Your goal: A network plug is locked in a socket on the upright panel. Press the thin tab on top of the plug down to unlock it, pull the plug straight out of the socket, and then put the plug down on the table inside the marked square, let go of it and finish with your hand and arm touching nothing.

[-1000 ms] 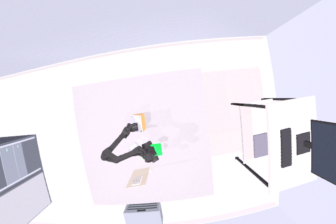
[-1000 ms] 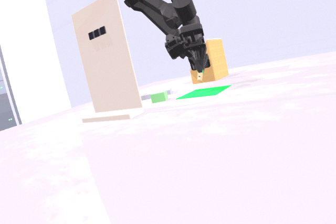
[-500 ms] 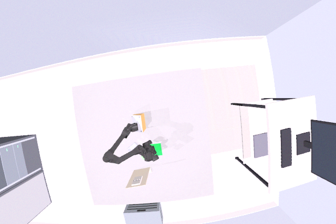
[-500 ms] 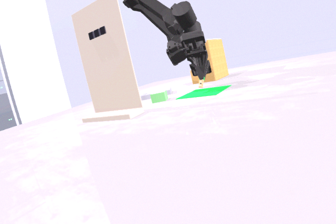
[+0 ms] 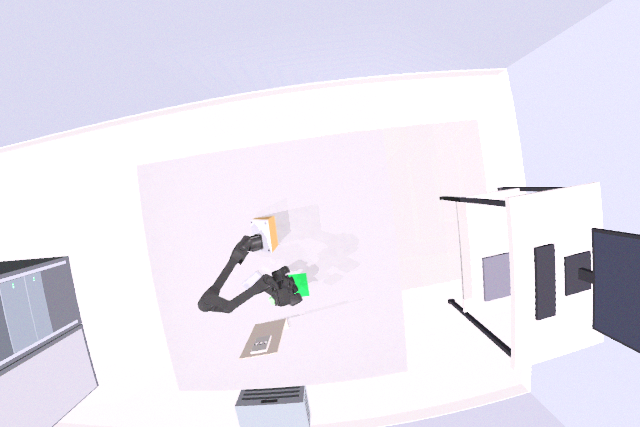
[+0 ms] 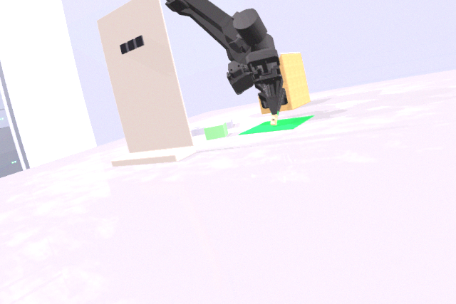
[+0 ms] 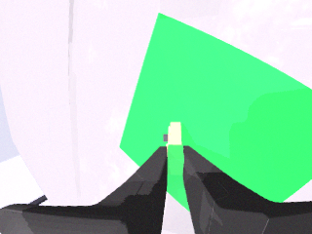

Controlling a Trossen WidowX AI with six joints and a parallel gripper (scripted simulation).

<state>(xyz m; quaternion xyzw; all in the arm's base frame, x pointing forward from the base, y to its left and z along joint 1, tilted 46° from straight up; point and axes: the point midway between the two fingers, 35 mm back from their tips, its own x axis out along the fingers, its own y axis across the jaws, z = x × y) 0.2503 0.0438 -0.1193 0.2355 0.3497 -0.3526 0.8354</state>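
The network plug is right at my gripper tip. Round my gripper tip: marked green square (20 mm below, 10 mm behind); then upright beige panel (180 mm ahead, 160 mm to the right, 110 mm above).
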